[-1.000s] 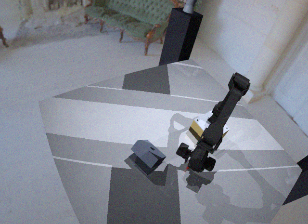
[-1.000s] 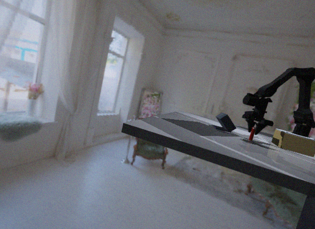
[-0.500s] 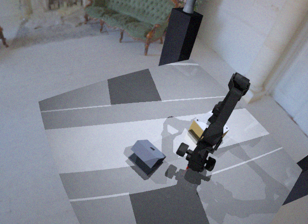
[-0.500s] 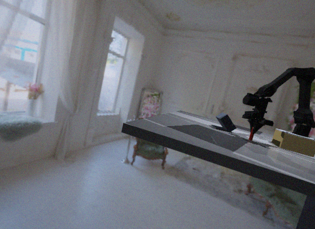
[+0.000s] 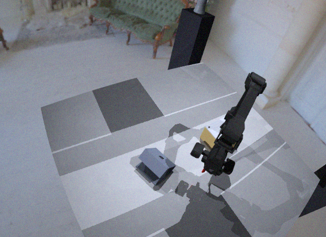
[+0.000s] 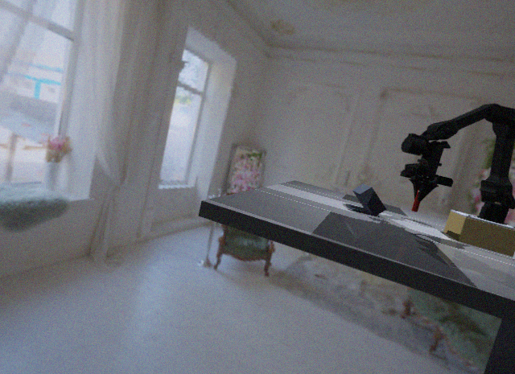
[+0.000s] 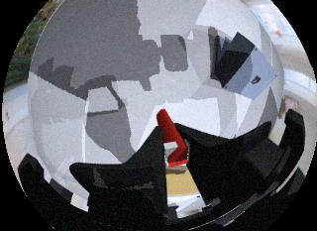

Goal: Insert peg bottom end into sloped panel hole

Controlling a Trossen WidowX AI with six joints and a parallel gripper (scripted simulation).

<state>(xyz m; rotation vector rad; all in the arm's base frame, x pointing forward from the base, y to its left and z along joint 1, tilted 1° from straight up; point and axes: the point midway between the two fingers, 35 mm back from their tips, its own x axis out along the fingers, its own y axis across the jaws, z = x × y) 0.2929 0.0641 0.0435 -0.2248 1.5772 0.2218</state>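
Now: gripper tip 180 mm to the left of the panel, 110 mm short of it and 50 mm above it. Round my gripper tip: red peg (20 mm above).
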